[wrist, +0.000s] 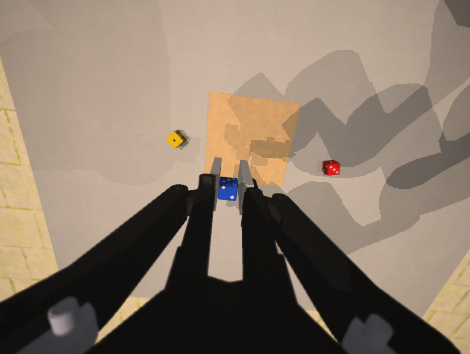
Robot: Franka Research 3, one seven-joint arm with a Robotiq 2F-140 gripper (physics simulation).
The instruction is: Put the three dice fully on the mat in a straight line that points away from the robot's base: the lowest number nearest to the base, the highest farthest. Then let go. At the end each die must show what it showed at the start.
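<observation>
The orange mat (240, 112) lies in the middle of the wrist view. My gripper (229, 170) is shut on the blue die (228, 191), which is held between the fingertips in front of the mat's lower edge. Two white pips show on the blue die's face toward the camera. The yellow die (175, 139) lies off the mat, to its left, with one dark pip on its top. The red die (331, 168) lies off the mat, to its right, with several white pips showing; their exact number is hard to tell. The gripper's fingers hide part of the mat's lower edge.
A grey-beige table top (110, 100) bears the mat and the two loose dice. Dark shadows fall across its right part and over the mat. Yellowish tiled floor (15, 200) shows past the table's edges at the left and in the lower corners.
</observation>
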